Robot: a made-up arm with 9 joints.
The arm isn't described. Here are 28 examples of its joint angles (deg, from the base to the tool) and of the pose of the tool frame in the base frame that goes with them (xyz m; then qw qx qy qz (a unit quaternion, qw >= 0)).
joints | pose
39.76 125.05 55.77 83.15 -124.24 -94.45 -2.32 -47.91 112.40 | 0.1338 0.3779 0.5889 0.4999 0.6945 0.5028 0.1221
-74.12 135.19 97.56 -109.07 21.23 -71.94 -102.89 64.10 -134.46 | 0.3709 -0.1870 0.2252 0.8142 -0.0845 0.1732 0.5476
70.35 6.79 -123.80 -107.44 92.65 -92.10 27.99 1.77 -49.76 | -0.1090 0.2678 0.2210 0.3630 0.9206 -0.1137 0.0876
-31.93 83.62 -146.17 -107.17 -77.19 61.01 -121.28 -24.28 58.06 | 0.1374 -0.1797 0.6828 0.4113 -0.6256 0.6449 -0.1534
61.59 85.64 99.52 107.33 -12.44 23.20 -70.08 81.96 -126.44 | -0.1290 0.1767 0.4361 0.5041 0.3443 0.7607 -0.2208
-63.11 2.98 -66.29 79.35 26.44 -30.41 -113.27 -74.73 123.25 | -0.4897 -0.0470 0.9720 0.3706 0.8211 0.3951 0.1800
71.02 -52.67 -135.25 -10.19 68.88 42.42 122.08 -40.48 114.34 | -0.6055 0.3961 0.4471 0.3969 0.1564 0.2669 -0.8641
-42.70 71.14 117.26 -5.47 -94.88 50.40 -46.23 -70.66 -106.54 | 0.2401 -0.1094 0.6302 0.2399 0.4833 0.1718 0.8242
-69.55 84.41 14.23 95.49 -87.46 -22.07 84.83 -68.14 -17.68 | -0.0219 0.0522 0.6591 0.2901 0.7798 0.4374 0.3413
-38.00 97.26 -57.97 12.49 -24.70 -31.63 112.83 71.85 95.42 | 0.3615 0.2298 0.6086 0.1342 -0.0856 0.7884 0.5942
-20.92 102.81 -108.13 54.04 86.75 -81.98 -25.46 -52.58 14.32 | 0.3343 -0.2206 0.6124 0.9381 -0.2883 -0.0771 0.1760
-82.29 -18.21 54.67 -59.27 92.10 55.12 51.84 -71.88 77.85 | -0.1849 0.0155 0.6911 0.2834 -0.6454 -0.0109 0.7093
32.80 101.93 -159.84 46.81 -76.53 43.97 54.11 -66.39 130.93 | 0.2264 0.1608 0.5204 0.3607 0.6179 0.6244 0.3134
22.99 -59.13 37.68 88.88 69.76 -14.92 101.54 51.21 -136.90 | -0.6104 0.6261 0.3721 0.3347 0.8125 0.1416 0.4558
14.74 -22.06 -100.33 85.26 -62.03 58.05 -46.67 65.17 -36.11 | -0.4004 -0.1425 0.1842 0.7780 -0.3591 -0.1536 -0.4921
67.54 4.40 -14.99 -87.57 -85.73 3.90 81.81 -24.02 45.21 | -0.3984 0.1820 0.3916 0.1247 0.3117 0.9292 0.1544
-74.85 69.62 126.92 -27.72 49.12 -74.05 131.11 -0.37 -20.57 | -0.0004 -0.3183 0.7822 0.4552 -0.4605 0.6991 0.3034
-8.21 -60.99 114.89 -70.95 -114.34 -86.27 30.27 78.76 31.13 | -0.4757 0.4459 0.4543 0.1215 0.0711 -0.9610 -0.2378
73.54 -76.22 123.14 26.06 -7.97 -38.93 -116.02 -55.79 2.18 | -0.3315 0.3654 0.6182 0.4064 -0.1109 0.6127 0.6687
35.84 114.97 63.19 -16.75 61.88 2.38 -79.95 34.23 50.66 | 0.1201 0.1995 0.5103 0.0243 -0.0046 -0.7680 -0.6400
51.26 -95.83 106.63 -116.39 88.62 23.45 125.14 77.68 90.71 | -0.3766 0.5208 0.4163 0.2447 0.3258 -0.8996 -0.1571
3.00 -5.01 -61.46 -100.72 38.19 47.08 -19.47 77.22 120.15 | -0.1006 -0.0235 0.3495 0.1311 0.5825 0.4772 0.6448
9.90 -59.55 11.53 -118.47 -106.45 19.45 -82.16 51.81 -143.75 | -0.4576 0.2193 0.7950 0.3802 -0.4474 -0.7503 0.3037
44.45 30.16 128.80 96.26 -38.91 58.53 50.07 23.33 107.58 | -0.2467 0.1776 0.2105 0.4183 -0.7633 -0.4871 0.0714
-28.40 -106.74 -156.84 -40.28 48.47 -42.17 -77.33 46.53 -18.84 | -0.4434 0.2985 0.4294 0.1474 0.5093 -0.7442 -0.4063
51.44 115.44 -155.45 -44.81 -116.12 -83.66 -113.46 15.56 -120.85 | 0.4612 0.1289 0.6223 0.2234 -0.7464 0.6177 0.1067
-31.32 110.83 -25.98 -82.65 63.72 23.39 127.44 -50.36 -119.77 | 0.2202 0.1171 0.5822 0.3139 -0.1192 -0.9133 0.2305
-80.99 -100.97 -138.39 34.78 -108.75 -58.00 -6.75 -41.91 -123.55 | -0.3638 0.0737 0.3340 0.9244 0.1656 0.1649 0.3014
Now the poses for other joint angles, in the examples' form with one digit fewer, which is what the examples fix.
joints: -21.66 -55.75 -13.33 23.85 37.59 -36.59 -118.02 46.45 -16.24
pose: -0.297 0.200 0.589 0.551 -0.297 -0.642 -0.442
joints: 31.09 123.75 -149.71 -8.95 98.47 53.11 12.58 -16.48 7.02
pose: 0.522 0.288 0.454 0.266 -0.864 -0.171 0.392
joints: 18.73 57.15 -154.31 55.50 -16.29 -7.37 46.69 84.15 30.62
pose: 0.161 -0.085 0.087 0.695 -0.620 -0.220 -0.290
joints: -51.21 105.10 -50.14 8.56 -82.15 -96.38 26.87 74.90 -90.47
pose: 0.134 -0.196 0.468 0.598 -0.042 0.538 0.592
